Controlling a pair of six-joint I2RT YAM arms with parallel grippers.
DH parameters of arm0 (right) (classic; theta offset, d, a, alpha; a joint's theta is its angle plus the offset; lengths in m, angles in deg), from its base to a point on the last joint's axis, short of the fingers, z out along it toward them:
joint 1: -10.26 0.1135 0.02 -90
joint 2: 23.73 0 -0.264 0
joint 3: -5.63 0 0.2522 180
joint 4: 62.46 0 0.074 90
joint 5: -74.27 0 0 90
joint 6: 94.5 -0.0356 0 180
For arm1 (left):
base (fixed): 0 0 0 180
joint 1: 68.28 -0.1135 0.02 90
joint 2: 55.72 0 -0.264 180
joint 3: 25.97 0 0.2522 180
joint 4: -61.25 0 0.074 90
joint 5: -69.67 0 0 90
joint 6: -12.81 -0.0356 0 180
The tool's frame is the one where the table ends.
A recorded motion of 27 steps. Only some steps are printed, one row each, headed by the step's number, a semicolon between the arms.
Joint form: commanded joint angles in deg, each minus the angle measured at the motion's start. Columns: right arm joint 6, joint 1, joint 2, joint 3, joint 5, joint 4; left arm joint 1, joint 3, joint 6, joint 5, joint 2, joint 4.
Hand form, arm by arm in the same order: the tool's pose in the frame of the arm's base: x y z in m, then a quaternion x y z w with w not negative. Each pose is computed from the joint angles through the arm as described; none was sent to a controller.
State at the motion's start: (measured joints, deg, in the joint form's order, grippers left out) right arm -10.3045 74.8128 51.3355 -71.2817 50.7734 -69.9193; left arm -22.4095 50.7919 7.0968 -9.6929 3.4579 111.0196
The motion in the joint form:
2: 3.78 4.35 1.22 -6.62 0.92 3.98; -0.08 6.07 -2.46 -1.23 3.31 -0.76
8: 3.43 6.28 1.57 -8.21 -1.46 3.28; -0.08 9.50 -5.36 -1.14 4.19 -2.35
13: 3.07 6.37 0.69 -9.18 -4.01 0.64; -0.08 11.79 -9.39 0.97 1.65 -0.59
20: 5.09 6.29 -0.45 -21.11 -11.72 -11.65; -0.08 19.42 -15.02 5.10 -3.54 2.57
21: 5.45 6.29 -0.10 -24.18 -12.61 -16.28; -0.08 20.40 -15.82 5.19 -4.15 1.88
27: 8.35 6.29 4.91 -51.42 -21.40 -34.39; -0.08 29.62 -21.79 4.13 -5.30 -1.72
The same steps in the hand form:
2: 0.1369 0.2635 0.4075 0.02478 0.69769 0.04333 0.71466; 0.1647 -0.1610 0.3830 -0.30494 0.80227 -0.42501 0.28765
8: 0.1281 0.2701 0.4143 0.00336 0.69581 0.07512 0.71428; 0.1669 -0.1631 0.4023 -0.28195 0.79070 -0.44512 0.31172
13: 0.1257 0.2670 0.4202 -0.01539 0.69685 0.08888 0.71152; 0.1557 -0.1498 0.4215 -0.26170 0.78145 -0.44551 0.34982
20: 0.1179 0.2509 0.4753 -0.07084 0.68803 0.12672 0.71102; 0.1245 -0.1141 0.4732 -0.24093 0.73507 -0.47005 0.42505
21: 0.1167 0.2483 0.4835 -0.08900 0.69268 0.11942 0.70570; 0.1202 -0.1097 0.4811 -0.23585 0.72381 -0.48038 0.43556
27: 0.1026 0.2185 0.5732 -0.13800 0.66405 0.17546 0.71359; 0.0943 -0.0840 0.5353 -0.19117 0.65261 -0.53889 0.49714

